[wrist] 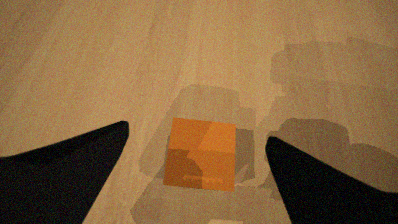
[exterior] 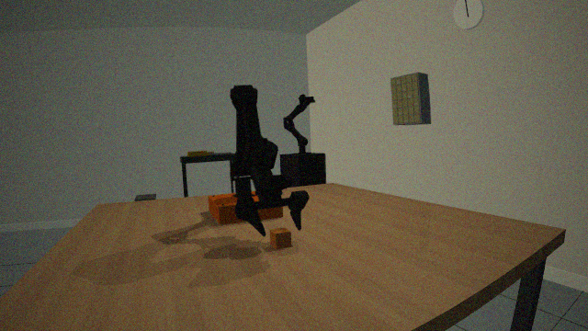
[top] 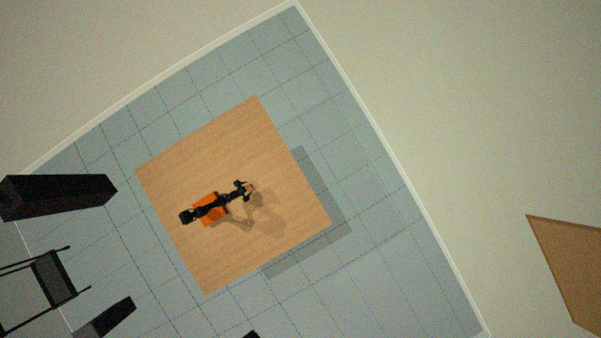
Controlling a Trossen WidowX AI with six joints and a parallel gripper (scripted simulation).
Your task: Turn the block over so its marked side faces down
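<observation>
The block lies 2 cm below my gripper tip and 2 cm behind it.
</observation>
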